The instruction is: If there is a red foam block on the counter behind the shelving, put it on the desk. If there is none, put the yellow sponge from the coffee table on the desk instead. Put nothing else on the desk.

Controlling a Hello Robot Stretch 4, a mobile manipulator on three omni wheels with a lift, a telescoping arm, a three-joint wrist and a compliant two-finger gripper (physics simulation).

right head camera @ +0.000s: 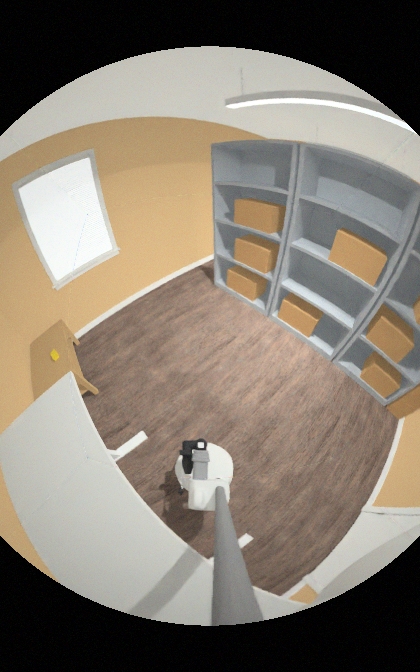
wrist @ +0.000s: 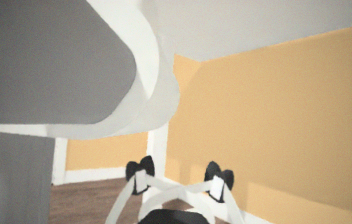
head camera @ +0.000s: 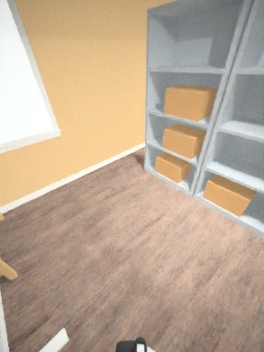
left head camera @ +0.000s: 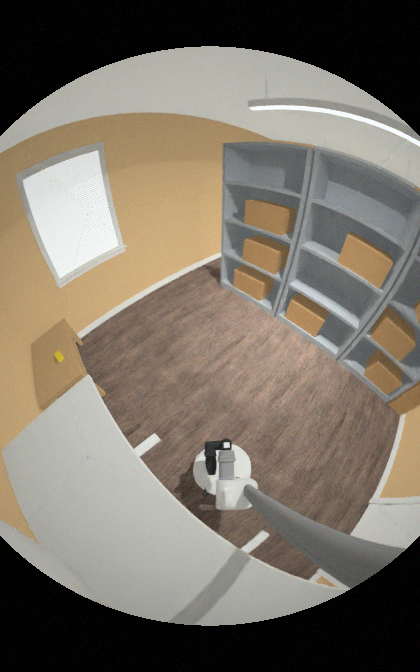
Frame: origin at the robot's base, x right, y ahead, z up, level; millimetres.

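Seen in the pictures: gripper, fingertip midpoint: (wrist: pixel 179 170).
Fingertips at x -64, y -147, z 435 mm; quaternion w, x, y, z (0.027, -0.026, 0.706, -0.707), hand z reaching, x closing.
A point is followed by its place in that frame.
A yellow sponge (left head camera: pixel 59 356) (right head camera: pixel 54 354) lies on the wooden coffee table (left head camera: pixel 44 385) (right head camera: pixel 42 375) at the left, by the wall. Part of the coffee table's leg (head camera: pixel 7 270) @[y 574, x -1134, z 126 mm] shows at the head view's left edge. The white desk (left head camera: pixel 90 490) (right head camera: pixel 75 480) fills the lower left of both side head views; no object shows on its visible top. The counter and a red foam block do not show in these views. My gripper (wrist: pixel 179 170) @[y -147, x -64, z 435 mm] is open, its two fingertips apart with nothing between them, away from the sponge.
Grey shelving (head camera: pixel 195 70) @[y 1829, x 482, z 1407 mm] (left head camera: pixel 306 225) (right head camera: pixel 290 225) with several brown boxes stands along the far side. A stack of boxes (left head camera: pixel 407 397) (right head camera: pixel 404 404) stands beyond its right end. White desk feet (left head camera: pixel 148 444) (right head camera: pixel 132 445) lie on the floor near my base. A window (left head camera: pixel 70 215) is on the left wall.
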